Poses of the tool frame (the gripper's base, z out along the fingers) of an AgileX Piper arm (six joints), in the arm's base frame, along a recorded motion.
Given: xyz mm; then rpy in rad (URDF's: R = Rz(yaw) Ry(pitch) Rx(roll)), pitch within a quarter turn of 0, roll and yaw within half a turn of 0.
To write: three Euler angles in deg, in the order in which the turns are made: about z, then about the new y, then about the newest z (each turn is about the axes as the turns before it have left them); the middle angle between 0 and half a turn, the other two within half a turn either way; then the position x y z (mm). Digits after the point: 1 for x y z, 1 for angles.
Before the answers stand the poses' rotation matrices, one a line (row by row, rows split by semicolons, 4 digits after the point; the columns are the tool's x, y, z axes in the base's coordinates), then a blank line. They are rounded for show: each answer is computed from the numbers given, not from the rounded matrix.
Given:
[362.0 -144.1 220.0 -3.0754 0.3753 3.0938]
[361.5 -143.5 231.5 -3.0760 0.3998 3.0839]
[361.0 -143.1 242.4 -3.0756 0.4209 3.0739]
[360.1 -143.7 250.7 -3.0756 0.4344 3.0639]
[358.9 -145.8 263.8 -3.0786 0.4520 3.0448]
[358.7 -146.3 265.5 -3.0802 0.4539 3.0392]
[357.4 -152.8 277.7 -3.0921 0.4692 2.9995]
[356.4 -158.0 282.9 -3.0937 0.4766 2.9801]
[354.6 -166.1 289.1 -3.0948 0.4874 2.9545]
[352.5 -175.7 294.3 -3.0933 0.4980 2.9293]
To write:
-0.9293 0.0719 0.3622; 0.0444 0.9955 -0.0835; -0.3666 -0.0615 -0.9284
-0.9196 0.0830 0.3840; 0.0531 0.9947 -0.0878; -0.3892 -0.0604 -0.9192
-0.9106 0.0944 0.4023; 0.0617 0.9937 -0.0934; -0.4086 -0.0602 -0.9107
-0.9044 0.1051 0.4136; 0.0704 0.9927 -0.0983; -0.4209 -0.0598 -0.9051
-0.8954 0.1238 0.4278; 0.0869 0.9907 -0.1048; -0.4368 -0.0566 -0.8978
-0.8940 0.1288 0.4291; 0.0919 0.9901 -0.1058; -0.4385 -0.0551 -0.8971
-0.8829 0.1636 0.4401; 0.1263 0.9855 -0.1129; -0.4522 -0.0441 -0.8908
-0.8770 0.1823 0.4446; 0.1429 0.9823 -0.1209; -0.4588 -0.0425 -0.8875
-0.8681 0.2073 0.4510; 0.1643 0.9774 -0.1330; -0.4683 -0.0413 -0.8826
-0.8588 0.2330 0.4562; 0.1851 0.9716 -0.1477; -0.4777 -0.0424 -0.8775

[-13.0 158.2 -9.5 362.0 -144.1 220.0]
[-12.9 156.8 -8.8 361.5 -143.5 231.5]
[-13.1 155.6 -8.4 361.0 -143.1 242.4]
[-13.4 154.8 -8.1 360.1 -143.7 250.7]
[-13.8 153.9 -7.4 358.9 -145.8 263.8]
[-13.8 153.8 -7.2 358.7 -146.3 265.5]
[-14.4 153.0 -5.6 357.4 -152.8 277.7]
[-15.2 152.6 -5.3 356.4 -158.0 282.9]
[-16.4 152.0 -5.0 354.6 -166.1 289.1]
[-17.9 151.3 -5.1 352.5 -175.7 294.3]

